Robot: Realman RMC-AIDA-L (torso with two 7-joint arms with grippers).
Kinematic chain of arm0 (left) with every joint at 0, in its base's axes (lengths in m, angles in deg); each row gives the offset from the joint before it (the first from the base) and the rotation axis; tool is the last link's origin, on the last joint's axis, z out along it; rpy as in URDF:
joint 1: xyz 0 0 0.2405 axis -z
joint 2: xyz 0 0 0 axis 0.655 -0.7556 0
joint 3: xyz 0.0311 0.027 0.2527 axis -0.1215 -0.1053 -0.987
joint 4: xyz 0 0 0 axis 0.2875 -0.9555 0.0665
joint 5: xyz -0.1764 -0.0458 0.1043 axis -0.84 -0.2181 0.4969
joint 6: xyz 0 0 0 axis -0.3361 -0.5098 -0.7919
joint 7: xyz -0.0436 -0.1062 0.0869 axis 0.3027 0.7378 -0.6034
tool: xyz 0 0 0 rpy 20.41 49.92 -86.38
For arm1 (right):
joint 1: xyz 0 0 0.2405 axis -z
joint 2: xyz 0 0 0 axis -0.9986 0.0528 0
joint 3: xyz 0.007 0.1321 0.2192 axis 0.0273 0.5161 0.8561
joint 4: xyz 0 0 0 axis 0.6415 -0.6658 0.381
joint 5: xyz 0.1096 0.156 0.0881 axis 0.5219 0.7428 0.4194
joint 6: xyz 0 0 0 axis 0.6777 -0.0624 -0.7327
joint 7: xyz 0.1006 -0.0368 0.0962 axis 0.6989 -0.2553 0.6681
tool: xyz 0 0 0 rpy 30.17 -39.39 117.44
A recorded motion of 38 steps. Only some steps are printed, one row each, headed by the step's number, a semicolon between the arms.
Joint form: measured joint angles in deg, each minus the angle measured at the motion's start. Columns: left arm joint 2, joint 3, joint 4, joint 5, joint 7, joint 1, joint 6; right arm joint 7, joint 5, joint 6, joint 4, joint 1, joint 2, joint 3.
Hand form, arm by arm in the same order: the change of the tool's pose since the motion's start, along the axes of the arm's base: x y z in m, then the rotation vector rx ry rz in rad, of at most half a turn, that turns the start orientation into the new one. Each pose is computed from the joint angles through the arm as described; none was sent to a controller.
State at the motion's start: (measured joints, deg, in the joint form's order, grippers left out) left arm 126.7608 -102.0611 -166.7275 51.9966 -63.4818 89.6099 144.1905; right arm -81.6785 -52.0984 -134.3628 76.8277 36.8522 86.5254 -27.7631
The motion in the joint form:
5: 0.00 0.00 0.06 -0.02 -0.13 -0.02 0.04; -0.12 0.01 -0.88 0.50 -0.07 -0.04 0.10
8: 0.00 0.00 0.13 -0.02 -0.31 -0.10 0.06; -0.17 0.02 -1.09 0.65 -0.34 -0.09 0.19
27: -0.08 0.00 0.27 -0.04 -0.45 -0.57 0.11; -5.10 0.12 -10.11 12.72 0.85 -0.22 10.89
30: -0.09 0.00 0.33 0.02 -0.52 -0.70 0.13; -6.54 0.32 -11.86 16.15 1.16 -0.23 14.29
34: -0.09 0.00 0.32 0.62 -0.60 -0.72 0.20; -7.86 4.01 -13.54 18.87 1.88 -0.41 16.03
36: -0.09 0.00 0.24 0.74 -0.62 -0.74 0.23; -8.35 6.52 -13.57 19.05 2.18 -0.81 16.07
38: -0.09 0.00 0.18 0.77 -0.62 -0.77 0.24; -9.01 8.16 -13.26 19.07 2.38 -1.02 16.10
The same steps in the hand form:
5: -0.0004 -0.0001 -0.0002 -0.0021 0.0015 0.0000; -0.0020 -0.0002 0.0011 -0.0080 0.0010 0.0009
8: -0.0012 -0.0001 -0.0003 -0.0043 0.0036 0.0005; -0.0042 0.0010 0.0018 -0.0087 0.0018 0.0058
27: -0.0049 -0.0004 -0.0002 -0.0063 0.0065 0.0096; -0.0358 0.0143 0.0399 0.0361 0.1313 0.0695
30: -0.0061 -0.0004 -0.0002 -0.0066 0.0082 0.0124; -0.0433 0.0187 0.0537 0.0691 0.1692 0.0949
34: -0.0072 0.0000 0.0009 -0.0001 0.0160 0.0151; -0.0533 0.0190 0.0615 0.0821 0.2452 0.1188
36: -0.0073 0.0000 0.0012 0.0016 0.0175 0.0149; -0.0566 0.0193 0.0631 0.0853 0.2827 0.1271
38: -0.0074 -0.0001 0.0014 0.0023 0.0177 0.0148; -0.0587 0.0201 0.0638 0.0889 0.3068 0.1389

